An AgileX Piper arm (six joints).
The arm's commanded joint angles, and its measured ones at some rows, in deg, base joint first. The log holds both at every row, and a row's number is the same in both.
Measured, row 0:
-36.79, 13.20, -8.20, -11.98, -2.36, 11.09
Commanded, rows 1 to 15:
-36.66, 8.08, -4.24, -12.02, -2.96, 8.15
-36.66, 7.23, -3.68, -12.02, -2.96, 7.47
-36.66, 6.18, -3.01, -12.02, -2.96, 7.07
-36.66, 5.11, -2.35, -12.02, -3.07, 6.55
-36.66, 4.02, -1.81, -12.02, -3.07, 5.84
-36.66, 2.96, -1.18, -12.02, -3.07, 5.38
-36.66, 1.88, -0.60, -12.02, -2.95, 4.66
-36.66, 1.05, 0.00, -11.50, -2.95, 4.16
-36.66, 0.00, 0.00, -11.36, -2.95, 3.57
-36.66, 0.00, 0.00, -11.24, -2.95, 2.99
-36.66, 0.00, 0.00, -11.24, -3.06, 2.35
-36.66, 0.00, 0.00, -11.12, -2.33, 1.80
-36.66, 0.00, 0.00, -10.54, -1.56, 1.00
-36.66, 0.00, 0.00, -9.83, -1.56, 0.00
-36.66, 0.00, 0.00, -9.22, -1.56, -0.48
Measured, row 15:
-36.79, 0.50, -0.25, -10.78, -2.01, 2.71
